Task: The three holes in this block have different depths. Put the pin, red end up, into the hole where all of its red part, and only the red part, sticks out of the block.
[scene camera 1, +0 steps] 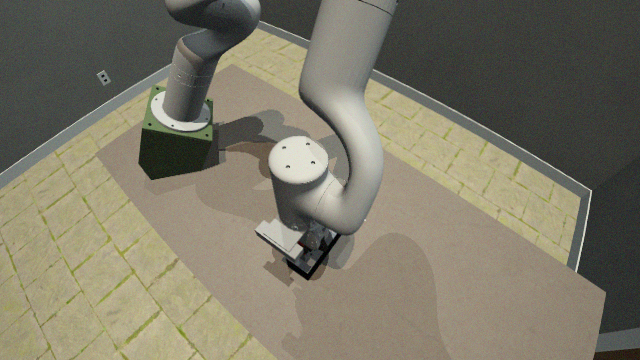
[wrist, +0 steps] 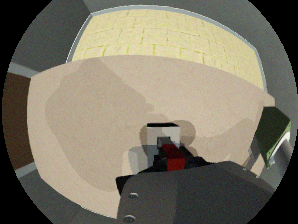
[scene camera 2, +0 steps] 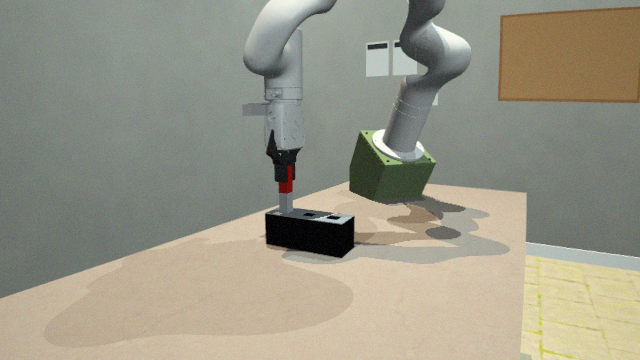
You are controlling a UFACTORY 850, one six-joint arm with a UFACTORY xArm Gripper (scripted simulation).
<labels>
black block: scene camera 1; wrist 154,130; scene camera 2
same spot on black block: (scene camera 1: 301,267) = (scene camera 2: 271,210)
</labels>
